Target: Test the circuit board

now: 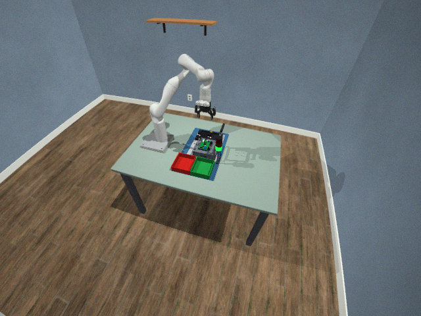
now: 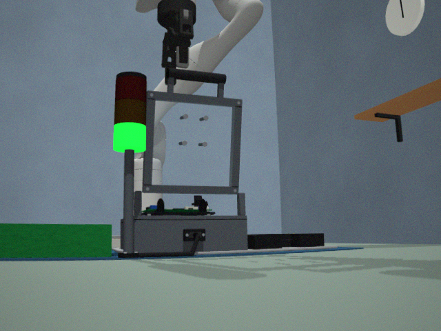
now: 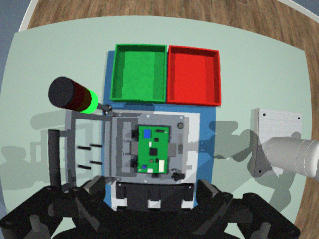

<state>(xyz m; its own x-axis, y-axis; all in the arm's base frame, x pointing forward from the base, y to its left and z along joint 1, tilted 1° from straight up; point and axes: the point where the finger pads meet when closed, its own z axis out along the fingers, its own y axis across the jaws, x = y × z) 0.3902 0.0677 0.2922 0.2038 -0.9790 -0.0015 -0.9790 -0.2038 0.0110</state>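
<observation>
The green circuit board is 25 cm below my hand. The rest, counted from my hand: red bin 31 cm below, 22 cm to the right, 6 cm behind; green bin 31 cm below, 19 cm to the right, 8 cm ahead; clear lid 14 cm below, 11 cm ahead, 2 cm to the left.
</observation>
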